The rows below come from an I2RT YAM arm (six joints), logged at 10 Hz.
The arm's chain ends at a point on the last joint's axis. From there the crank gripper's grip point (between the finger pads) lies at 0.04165 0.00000 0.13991 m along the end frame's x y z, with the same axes.
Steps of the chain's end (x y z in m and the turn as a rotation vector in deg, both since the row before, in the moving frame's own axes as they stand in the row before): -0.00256, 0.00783, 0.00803, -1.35, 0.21, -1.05; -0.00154, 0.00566, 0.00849, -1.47, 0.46, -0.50; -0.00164, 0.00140, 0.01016, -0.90, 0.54, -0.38; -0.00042, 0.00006, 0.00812, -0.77, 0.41, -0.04; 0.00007, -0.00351, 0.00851, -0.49, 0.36, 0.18; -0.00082, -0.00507, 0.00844, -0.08, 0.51, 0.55; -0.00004, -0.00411, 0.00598, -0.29, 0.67, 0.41; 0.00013, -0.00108, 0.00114, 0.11, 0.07, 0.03; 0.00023, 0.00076, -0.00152, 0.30, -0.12, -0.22
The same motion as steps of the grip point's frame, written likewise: -0.00202, 0.01036, 0.00785, -1.35, 0.21, -1.05; -0.00040, 0.00888, 0.00811, -1.47, 0.46, -0.50; -0.00032, 0.00331, 0.00975, -0.90, 0.54, -0.38; 0.00058, 0.00191, 0.00781, -0.77, 0.41, -0.04; 0.00095, -0.00218, 0.00824, -0.49, 0.36, 0.18; 0.00042, -0.00447, 0.00806, -0.08, 0.51, 0.55; 0.00159, -0.00310, 0.00548, -0.29, 0.67, 0.41; 0.00030, -0.00133, 0.00109, 0.11, 0.07, 0.03; -0.00006, -0.00013, -0.00144, 0.30, -0.12, -0.22
